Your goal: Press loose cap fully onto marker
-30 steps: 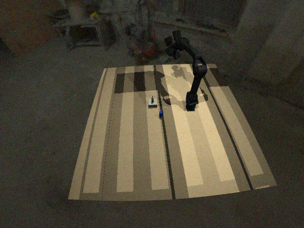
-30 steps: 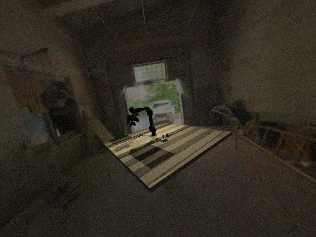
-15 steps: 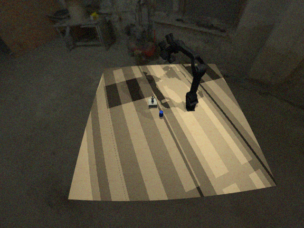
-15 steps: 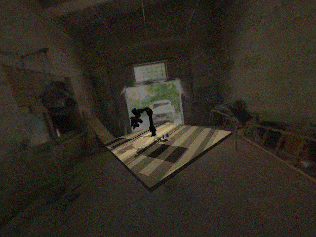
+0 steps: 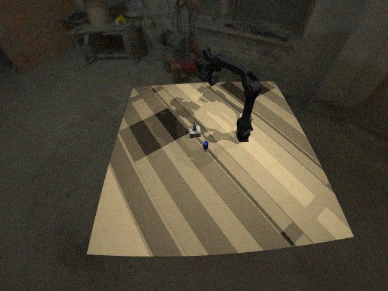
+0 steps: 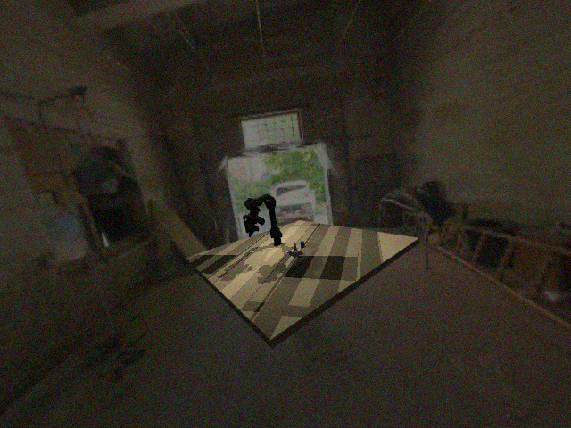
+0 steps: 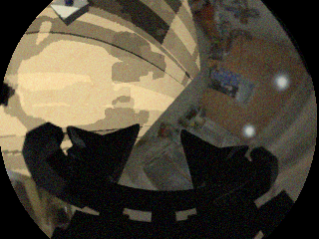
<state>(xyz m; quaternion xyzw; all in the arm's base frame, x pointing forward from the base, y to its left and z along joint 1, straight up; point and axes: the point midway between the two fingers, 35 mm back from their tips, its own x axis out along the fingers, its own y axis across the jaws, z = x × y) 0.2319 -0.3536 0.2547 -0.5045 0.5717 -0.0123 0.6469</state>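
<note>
Right now my gripper tip is 44 cm to the right of the blue cap and 21 cm above it. The rest, counted from my gripper tip: pale holder block (31 cm to the left, 21 cm below, 7 cm ahead).
</note>
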